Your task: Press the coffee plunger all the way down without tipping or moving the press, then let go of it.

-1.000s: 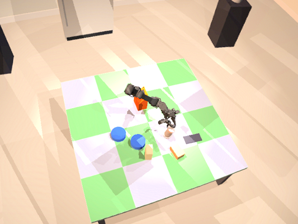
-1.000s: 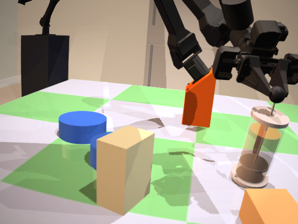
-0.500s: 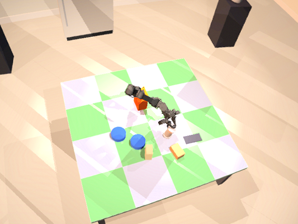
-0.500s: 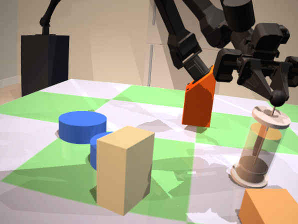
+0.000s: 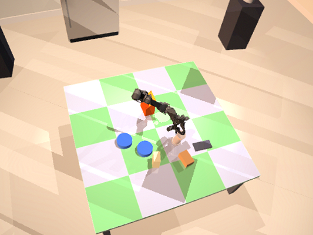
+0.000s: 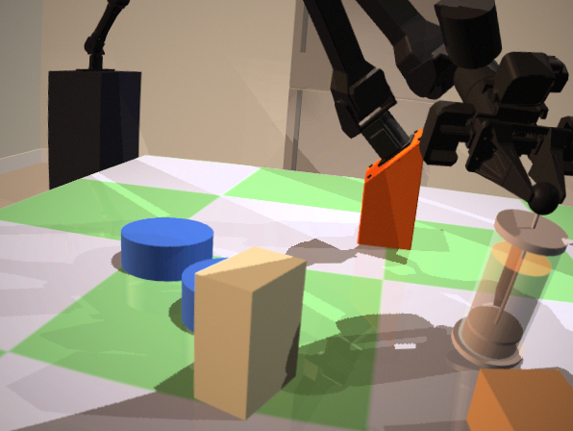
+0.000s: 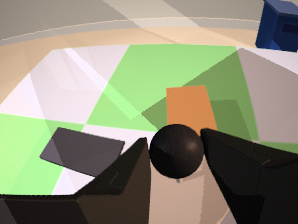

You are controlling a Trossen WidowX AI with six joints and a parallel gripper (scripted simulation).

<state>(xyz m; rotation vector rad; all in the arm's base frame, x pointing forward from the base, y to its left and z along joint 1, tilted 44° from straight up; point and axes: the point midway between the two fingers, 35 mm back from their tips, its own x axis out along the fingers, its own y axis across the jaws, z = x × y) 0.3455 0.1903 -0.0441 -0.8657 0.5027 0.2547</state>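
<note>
Right now the coffee press is 40 mm behind my gripper tip, 10 mm to the right of it and 80 mm below it. Round my gripper tip: dark flat slab 40 mm ahead, 180 mm to the left, 170 mm below.
</note>
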